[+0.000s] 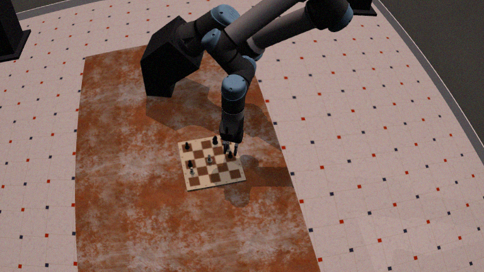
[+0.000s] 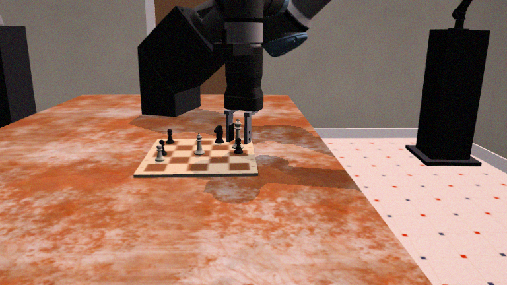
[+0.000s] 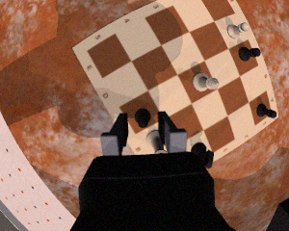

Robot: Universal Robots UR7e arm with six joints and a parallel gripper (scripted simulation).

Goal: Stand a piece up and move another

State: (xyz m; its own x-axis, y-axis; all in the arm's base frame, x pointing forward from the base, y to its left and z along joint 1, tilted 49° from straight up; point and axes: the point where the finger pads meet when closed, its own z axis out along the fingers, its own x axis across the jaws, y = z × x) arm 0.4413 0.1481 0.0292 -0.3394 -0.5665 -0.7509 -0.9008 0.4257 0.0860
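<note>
My gripper is now 30 mm past the white queen and 10 mm above it. Round my hand: black knight (70 mm behind, 50 mm to the right, 30 mm below); then chessboard (80 mm to the right, 40 mm below, 10 mm ahead); then white bishop (80 mm to the right, 20 mm below, 10 mm ahead).
</note>
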